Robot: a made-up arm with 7 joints.
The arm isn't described. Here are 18 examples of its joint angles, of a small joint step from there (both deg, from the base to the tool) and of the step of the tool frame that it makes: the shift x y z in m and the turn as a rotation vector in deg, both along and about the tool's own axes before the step.
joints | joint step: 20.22 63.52 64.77 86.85 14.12 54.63 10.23 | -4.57 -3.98 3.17 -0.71 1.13 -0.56 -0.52
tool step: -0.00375 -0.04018 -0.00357 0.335 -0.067 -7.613
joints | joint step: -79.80 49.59 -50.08 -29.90 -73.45 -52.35 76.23 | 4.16 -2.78 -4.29 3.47 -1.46 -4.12 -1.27
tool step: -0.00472 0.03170 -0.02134 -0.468 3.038 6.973
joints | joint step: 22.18 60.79 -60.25 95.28 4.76 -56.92 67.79 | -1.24 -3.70 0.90 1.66 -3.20 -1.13 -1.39
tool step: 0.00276 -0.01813 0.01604 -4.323 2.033 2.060
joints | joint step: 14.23 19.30 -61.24 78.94 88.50 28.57 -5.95 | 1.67 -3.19 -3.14 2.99 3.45 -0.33 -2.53
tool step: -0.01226 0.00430 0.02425 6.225 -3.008 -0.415
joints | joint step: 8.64 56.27 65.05 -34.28 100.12 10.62 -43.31 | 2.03 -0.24 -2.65 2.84 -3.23 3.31 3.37
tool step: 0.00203 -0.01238 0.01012 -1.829 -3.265 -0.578
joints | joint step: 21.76 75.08 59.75 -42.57 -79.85 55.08 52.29 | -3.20 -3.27 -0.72 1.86 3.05 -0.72 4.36
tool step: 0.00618 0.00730 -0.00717 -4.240 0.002 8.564
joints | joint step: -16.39 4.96 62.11 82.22 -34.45 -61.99 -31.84 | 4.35 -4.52 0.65 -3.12 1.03 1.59 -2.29
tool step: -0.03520 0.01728 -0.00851 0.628 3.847 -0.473
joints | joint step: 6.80 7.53 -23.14 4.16 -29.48 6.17 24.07 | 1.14 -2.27 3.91 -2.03 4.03 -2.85 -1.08
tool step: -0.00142 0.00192 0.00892 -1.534 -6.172 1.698
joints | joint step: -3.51 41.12 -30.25 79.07 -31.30 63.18 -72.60 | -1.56 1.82 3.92 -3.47 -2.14 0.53 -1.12
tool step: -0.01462 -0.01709 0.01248 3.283 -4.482 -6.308
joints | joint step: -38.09 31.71 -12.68 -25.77 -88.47 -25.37 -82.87 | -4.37 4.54 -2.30 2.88 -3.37 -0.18 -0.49
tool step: -0.00081 0.01880 0.00528 -2.765 1.360 -1.048
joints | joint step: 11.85 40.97 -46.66 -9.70 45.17 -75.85 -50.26 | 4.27 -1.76 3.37 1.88 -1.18 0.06 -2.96
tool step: 0.00935 -0.00940 0.00619 -4.389 0.946 1.581
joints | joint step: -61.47 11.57 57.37 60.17 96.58 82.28 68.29 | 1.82 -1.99 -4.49 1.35 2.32 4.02 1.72
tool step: -0.02151 -0.00082 -0.00648 3.127 -3.460 7.575
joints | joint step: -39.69 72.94 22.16 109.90 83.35 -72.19 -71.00 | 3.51 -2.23 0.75 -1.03 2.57 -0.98 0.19
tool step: 0.02077 -0.00086 -0.00211 1.228 -0.543 -5.118
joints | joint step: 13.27 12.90 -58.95 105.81 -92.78 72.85 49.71 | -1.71 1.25 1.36 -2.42 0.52 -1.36 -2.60
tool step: -0.01561 0.00553 0.00608 -1.011 -3.347 -4.509
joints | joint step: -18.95 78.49 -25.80 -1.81 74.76 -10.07 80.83 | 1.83 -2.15 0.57 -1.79 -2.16 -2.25 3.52
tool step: 0.00413 -0.00259 0.01672 -4.183 3.622 5.953
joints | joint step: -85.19 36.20 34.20 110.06 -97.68 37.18 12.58 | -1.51 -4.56 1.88 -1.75 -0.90 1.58 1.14
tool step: 0.02398 0.00338 -0.03032 0.019 6.819 0.476
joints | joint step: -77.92 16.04 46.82 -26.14 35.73 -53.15 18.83 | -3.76 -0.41 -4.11 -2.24 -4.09 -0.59 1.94
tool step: 0.02064 -0.01571 0.00834 -6.273 -3.825 9.215
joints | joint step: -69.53 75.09 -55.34 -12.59 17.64 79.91 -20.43 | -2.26 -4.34 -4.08 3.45 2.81 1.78 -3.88
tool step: 0.00329 -0.01156 0.01916 1.417 0.948 -3.014
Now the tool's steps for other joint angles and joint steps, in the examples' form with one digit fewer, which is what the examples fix.
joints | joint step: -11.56 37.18 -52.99 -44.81 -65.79 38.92 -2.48 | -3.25 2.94 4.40 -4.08 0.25 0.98 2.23
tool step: -0.0180 -0.0035 0.0226 7.54 -1.10 4.48
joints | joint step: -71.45 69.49 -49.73 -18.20 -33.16 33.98 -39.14 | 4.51 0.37 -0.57 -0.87 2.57 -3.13 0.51
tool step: 0.0110 -0.0152 -0.0156 0.87 0.22 -1.69
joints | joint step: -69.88 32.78 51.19 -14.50 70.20 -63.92 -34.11 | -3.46 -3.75 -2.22 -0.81 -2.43 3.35 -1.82
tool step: 0.0180 0.0076 0.0107 -4.74 0.72 4.92
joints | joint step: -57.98 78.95 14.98 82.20 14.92 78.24 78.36 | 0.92 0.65 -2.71 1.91 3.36 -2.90 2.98
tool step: 0.0069 -0.0069 -0.0022 -0.39 -2.01 9.67
